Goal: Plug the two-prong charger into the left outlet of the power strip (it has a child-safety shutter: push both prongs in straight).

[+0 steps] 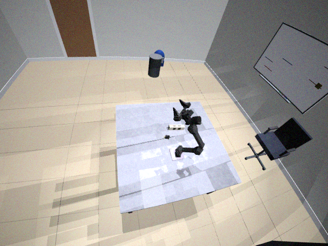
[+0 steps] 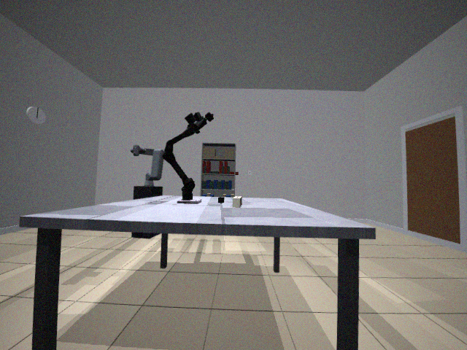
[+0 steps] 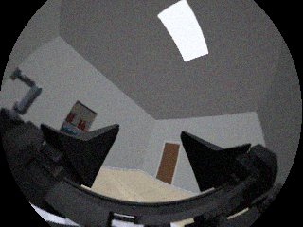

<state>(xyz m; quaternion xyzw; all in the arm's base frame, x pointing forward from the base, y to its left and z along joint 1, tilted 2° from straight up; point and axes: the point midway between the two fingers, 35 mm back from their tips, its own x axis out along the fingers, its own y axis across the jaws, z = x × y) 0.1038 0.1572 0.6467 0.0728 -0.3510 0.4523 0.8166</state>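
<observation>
Right now the charger is 68 cm below my gripper tip, 14 cm ahead of it and 5 cm to the right of it.
</observation>
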